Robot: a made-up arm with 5 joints.
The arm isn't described. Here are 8 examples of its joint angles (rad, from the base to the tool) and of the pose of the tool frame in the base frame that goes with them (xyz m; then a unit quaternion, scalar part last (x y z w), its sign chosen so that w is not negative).
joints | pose
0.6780 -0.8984 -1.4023 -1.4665 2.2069 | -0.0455 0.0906 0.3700 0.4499 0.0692 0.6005 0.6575
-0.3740 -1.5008 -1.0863 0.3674 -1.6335 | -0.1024 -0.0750 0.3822 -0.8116 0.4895 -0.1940 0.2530
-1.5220 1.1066 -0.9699 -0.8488 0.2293 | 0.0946 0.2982 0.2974 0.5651 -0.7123 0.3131 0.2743
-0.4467 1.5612 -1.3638 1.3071 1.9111 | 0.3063 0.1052 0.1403 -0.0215 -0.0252 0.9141 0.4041
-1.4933 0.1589 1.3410 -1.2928 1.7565 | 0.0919 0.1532 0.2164 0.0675 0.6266 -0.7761 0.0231
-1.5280 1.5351 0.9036 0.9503 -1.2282 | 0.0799 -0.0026 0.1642 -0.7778 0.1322 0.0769 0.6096
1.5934 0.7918 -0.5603 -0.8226 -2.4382 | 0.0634 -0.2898 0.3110 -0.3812 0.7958 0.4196 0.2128
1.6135 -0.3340 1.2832 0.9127 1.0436 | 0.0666 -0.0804 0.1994 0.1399 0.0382 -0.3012 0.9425
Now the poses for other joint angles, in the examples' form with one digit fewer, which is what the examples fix.
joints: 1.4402 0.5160 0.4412 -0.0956 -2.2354
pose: 0.099 -0.218 0.183 -0.142 0.317 0.898 0.269
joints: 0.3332 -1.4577 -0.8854 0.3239 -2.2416
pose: -0.082 0.049 0.415 -0.809 0.544 -0.215 0.057
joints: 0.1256 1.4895 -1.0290 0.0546 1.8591
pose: 0.370 -0.042 0.151 -0.415 -0.286 0.645 0.575
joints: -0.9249 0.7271 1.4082 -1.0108 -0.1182
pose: 0.137 0.074 0.150 0.115 -0.189 0.361 0.906
